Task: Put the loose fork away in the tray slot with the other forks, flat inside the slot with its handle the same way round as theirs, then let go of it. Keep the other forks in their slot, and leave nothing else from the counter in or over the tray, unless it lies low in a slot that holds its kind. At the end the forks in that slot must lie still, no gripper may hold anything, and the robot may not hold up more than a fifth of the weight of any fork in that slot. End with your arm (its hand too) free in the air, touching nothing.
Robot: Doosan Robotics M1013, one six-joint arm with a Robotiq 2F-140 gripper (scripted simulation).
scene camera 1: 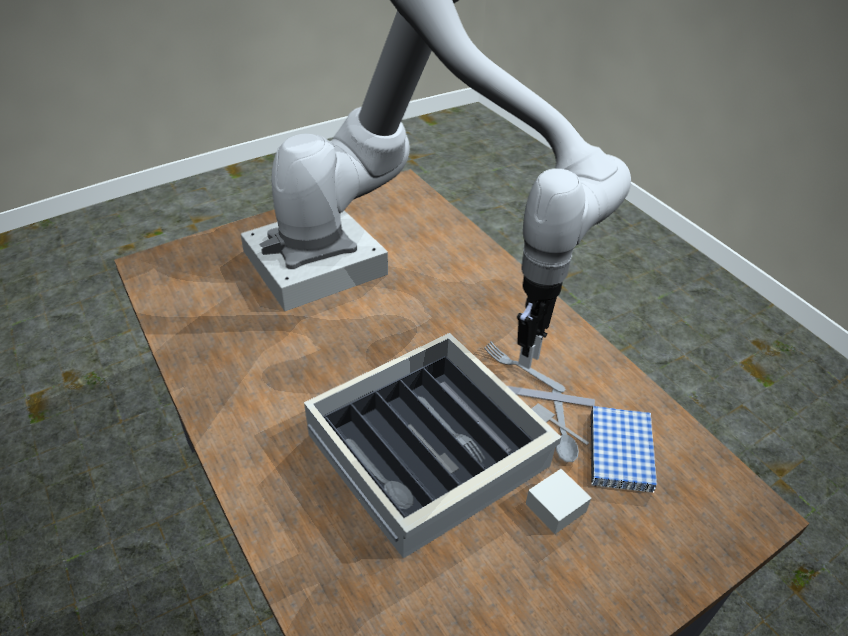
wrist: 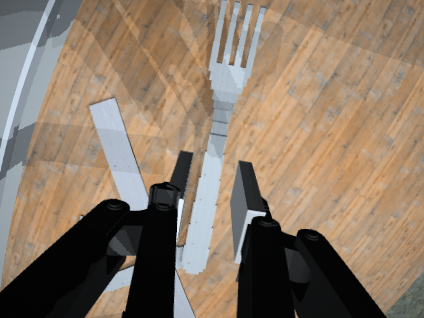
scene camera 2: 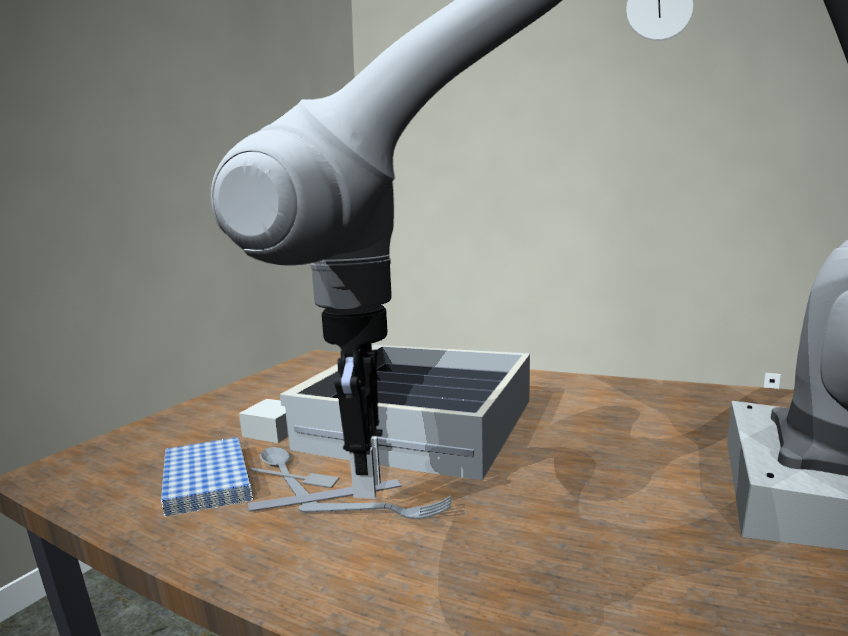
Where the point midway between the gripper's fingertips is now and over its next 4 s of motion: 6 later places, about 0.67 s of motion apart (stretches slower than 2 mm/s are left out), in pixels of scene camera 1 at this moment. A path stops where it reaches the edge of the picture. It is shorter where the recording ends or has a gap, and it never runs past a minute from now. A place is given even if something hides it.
My gripper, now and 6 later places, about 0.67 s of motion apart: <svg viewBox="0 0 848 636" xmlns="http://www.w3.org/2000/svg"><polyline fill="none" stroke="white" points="528,361 528,365 527,370 528,367 530,342 535,314 535,311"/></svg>
